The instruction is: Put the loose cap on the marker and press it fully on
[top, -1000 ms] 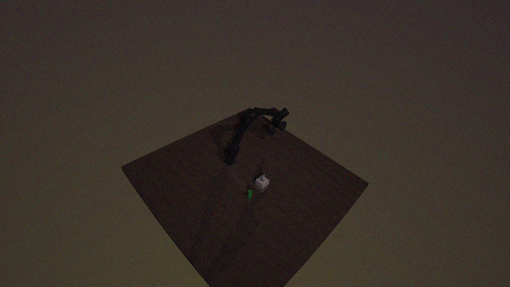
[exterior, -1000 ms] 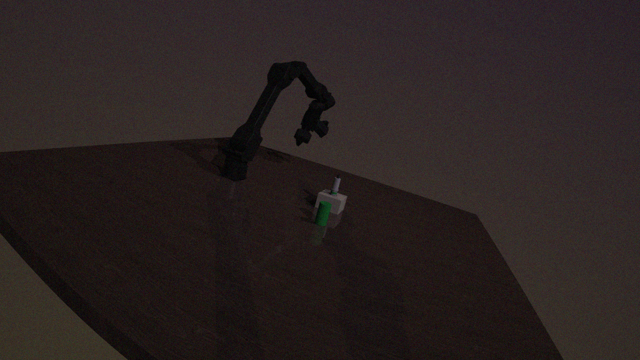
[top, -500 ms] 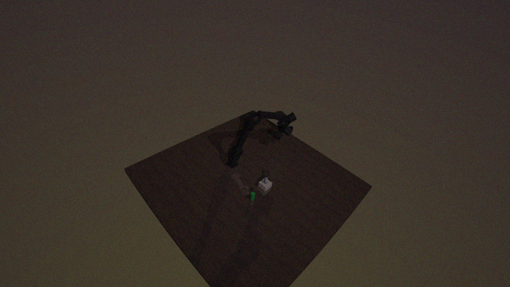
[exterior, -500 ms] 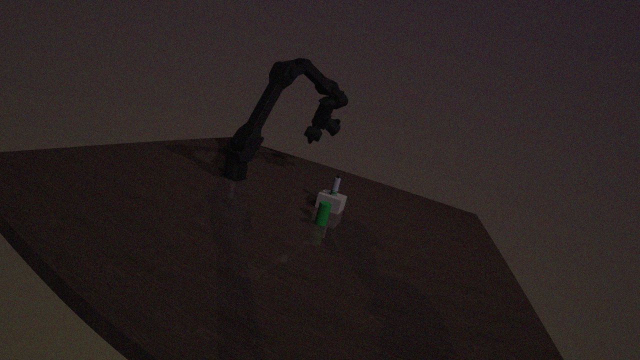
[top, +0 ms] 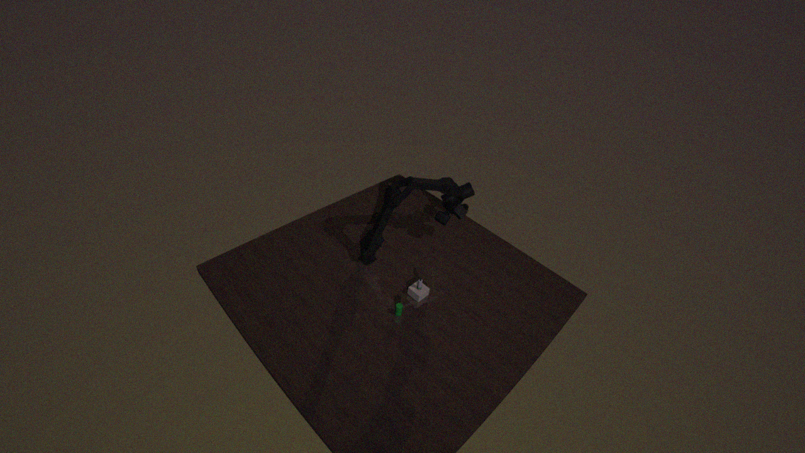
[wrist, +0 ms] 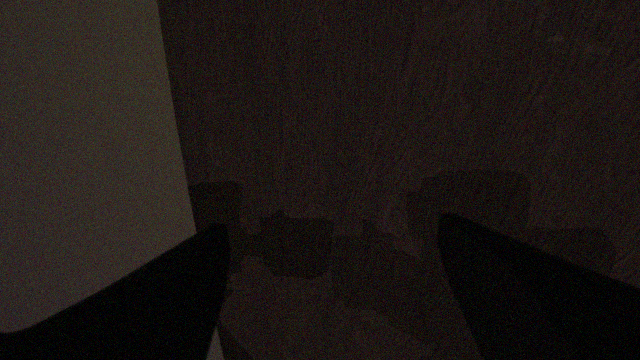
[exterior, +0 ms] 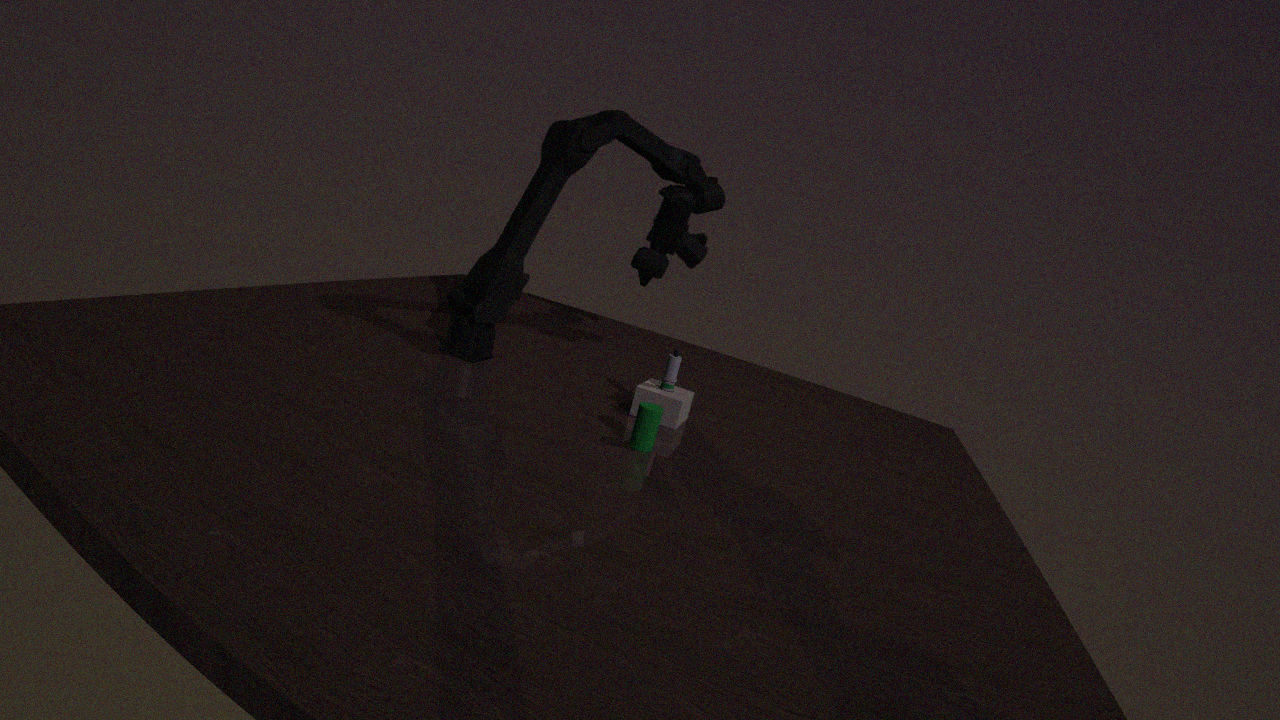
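The green cap is 530 mm to the right of my gripper tip, 200 mm ahead of it and 120 mm below it. Round my gripper tip: white holder block 400 mm to the right, 180 mm ahead, 120 mm below.
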